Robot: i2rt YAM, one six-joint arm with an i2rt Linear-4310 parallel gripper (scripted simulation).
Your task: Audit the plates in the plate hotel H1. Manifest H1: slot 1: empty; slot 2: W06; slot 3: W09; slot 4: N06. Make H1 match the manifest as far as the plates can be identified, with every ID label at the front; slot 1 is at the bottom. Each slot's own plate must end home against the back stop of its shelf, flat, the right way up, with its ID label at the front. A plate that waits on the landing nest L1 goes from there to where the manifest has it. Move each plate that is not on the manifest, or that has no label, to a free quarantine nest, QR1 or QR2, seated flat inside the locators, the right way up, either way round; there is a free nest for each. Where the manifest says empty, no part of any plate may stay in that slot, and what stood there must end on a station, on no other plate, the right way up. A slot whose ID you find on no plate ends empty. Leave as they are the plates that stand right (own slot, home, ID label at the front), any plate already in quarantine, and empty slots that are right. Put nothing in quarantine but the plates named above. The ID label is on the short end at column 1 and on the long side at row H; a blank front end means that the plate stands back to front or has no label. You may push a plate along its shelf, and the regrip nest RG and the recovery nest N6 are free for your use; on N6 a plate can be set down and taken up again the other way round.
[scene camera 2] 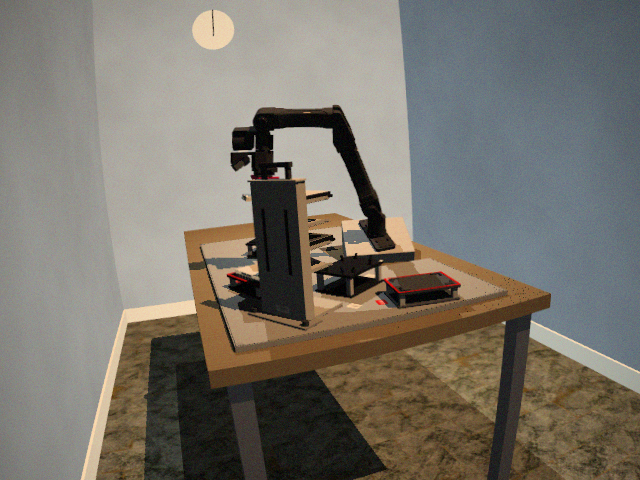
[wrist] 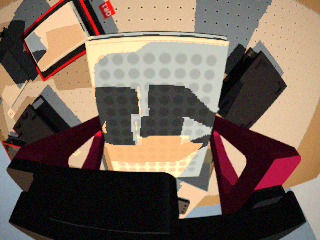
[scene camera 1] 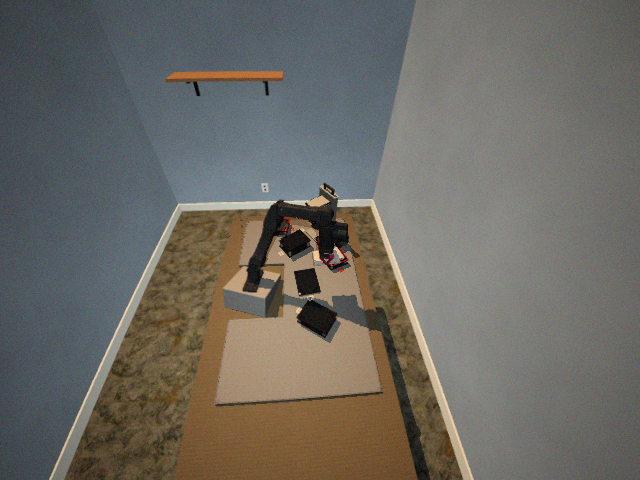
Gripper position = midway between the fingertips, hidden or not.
Note:
In view: the gripper [wrist: 157,120] and a tan well plate [wrist: 157,92].

